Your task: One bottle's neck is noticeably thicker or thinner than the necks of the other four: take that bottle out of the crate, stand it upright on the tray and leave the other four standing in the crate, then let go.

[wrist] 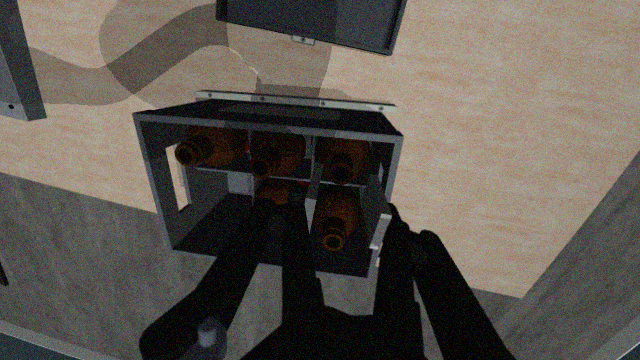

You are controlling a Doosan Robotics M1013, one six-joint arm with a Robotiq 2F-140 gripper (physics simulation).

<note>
In view: the gripper (343, 183), a bottle (276, 189), a bottle (337, 213), a bottle (343, 160), a bottle (275, 154), a bottle (215, 146) and a crate rail (228, 95).
</note>
